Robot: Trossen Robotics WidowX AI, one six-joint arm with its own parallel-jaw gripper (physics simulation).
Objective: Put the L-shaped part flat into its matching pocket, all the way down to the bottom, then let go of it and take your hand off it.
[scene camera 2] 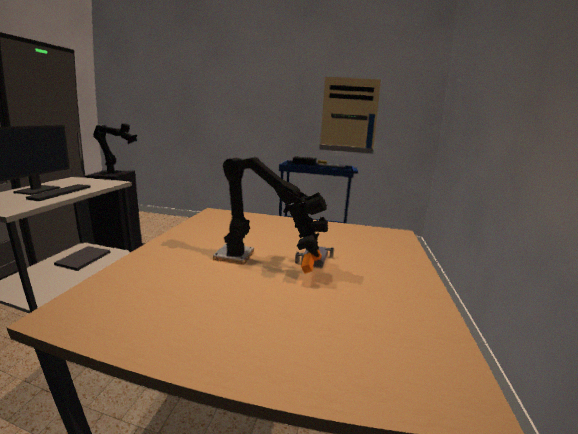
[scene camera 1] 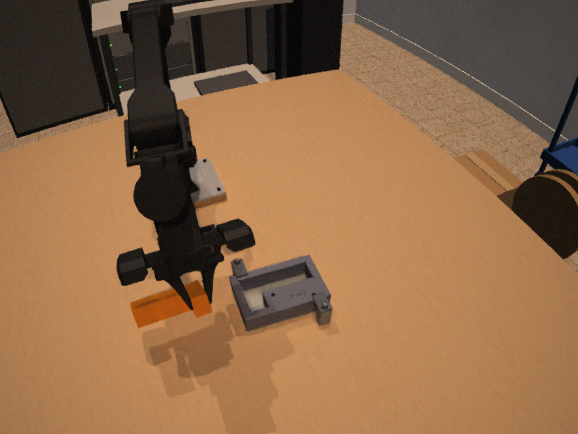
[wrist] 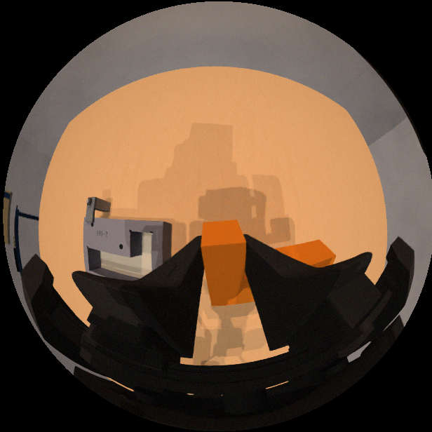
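Pixels of known places: gripper, fingertip midpoint: (scene camera 2: 317, 255) (scene camera 1: 200, 305); arm's base, origin of the base link: (scene camera 2: 235, 253).
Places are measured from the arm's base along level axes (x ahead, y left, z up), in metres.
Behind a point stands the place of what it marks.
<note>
The orange L-shaped part (scene camera 1: 162, 307) @(x 0.308, y -0.147, z 0.057 m) (scene camera 2: 308, 263) @(x 0.297, y -0.183, z 0.065 m) (wrist: 227, 270) is held above the table, apart from its shadow. My gripper (scene camera 1: 201, 304) @(x 0.336, y -0.097, z 0.059 m) (scene camera 2: 314, 253) @(x 0.336, y -0.097, z 0.059 m) (wrist: 221, 241) is shut on its short leg. The long arm extends left in scene camera 1 and is partly hidden behind a finger in the wrist view. The grey block (scene camera 1: 280, 316) @(x 0.377, y 0.010, z -0.004 m) (scene camera 2: 321, 259) @(x 0.357, y -0.040, z 0.016 m) (wrist: 112, 226) lies flat on the table, to the right of the part in scene camera 1. Its L-shaped pocket (scene camera 1: 256, 301) @(x 0.324, y -0.002, z -0.018 m) (wrist: 122, 262) faces up, with a pale floor showing and no part inside.
Small grey brackets (scene camera 1: 239, 267) @(x 0.273, y -0.002, z 0.018 m) (scene camera 1: 323, 310) @(x 0.417, y 0.062, z 0.018 m) stand at two opposite corners of the block; one bracket (wrist: 91, 211) shows in the wrist view. The arm's base plate (scene camera 1: 210, 179) @(x 0.013, y 0.069, z 0.000 m) (scene camera 2: 218, 257) @(x -0.062, y -0.036, z -0.007 m) is farther back on the table (scene camera 1: 375, 350) @(x 0.504, y 0.101, z -0.023 m) (scene camera 2: 280, 340) @(x 0.219, y -0.483, z -0.023 m).
</note>
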